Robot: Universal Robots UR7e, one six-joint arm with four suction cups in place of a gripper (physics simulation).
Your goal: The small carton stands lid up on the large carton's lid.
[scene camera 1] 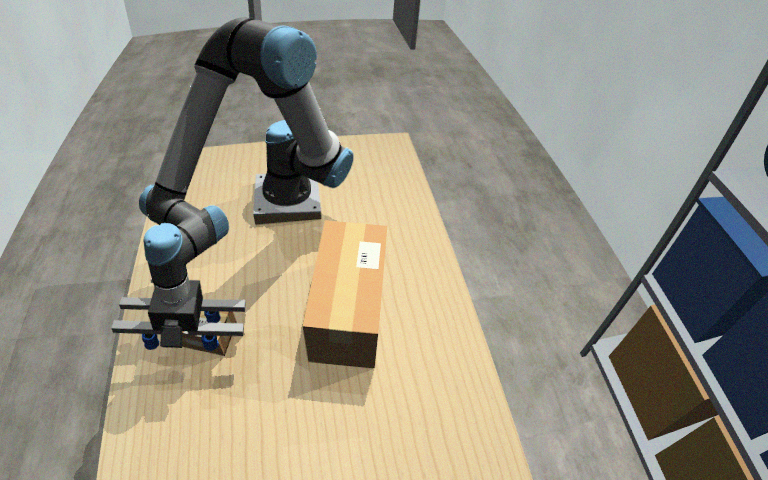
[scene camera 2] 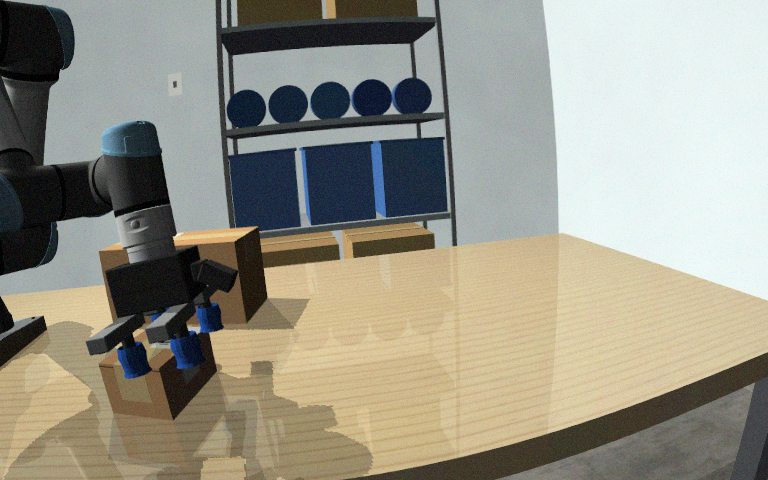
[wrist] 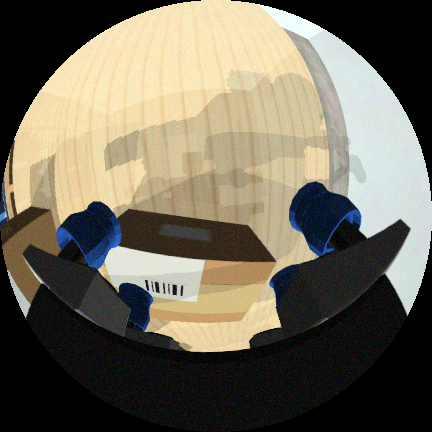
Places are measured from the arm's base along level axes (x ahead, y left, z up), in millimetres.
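Pixels of known places: hand, its tool point: (scene camera 1: 183,332) (scene camera 2: 178,350) (wrist: 206,261); arm's base, origin of its link: (scene camera 1: 286,190).
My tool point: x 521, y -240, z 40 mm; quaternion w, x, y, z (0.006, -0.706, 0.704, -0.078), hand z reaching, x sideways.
Note:
For each thing: its top centre in the pictures, then the offset to it from my tool point. Level surfaces: height alone.
- small carton, centre of its top: (wrist: 179,299) (scene camera 2: 155,343) (scene camera 1: 196,317) 28 mm left, 41 mm back, 0 mm up
- wooden table, height of its surface: 73 mm down
- large carton, centre of its top: (scene camera 2: 178,238) (scene camera 1: 348,271) 393 mm left, 84 mm back, 83 mm up
The small carton (scene camera 1: 223,341) (scene camera 2: 152,387) (wrist: 225,278) stands on the wooden table (scene camera 1: 425,387) (scene camera 2: 477,320) (wrist: 181,80) near its left edge. Its lid faces up, with a white barcode label showing in the wrist view. My suction gripper (scene camera 1: 180,332) (scene camera 2: 167,343) (wrist: 209,257) is right over it, with its blue cups down on the lid. It hides most of the carton in scene camera 1. The large carton (scene camera 1: 348,278) (scene camera 2: 229,269) (wrist: 24,238) lies in the middle of the table, lid up, to the right of the gripper and apart from it.
The arm's base (scene camera 1: 286,207) is bolted to the table behind the large carton. A metal shelf rack (scene camera 2: 221,154) (scene camera 1: 642,269) with blue boxes, blue cylinders and brown cartons stands off the table by the wall.

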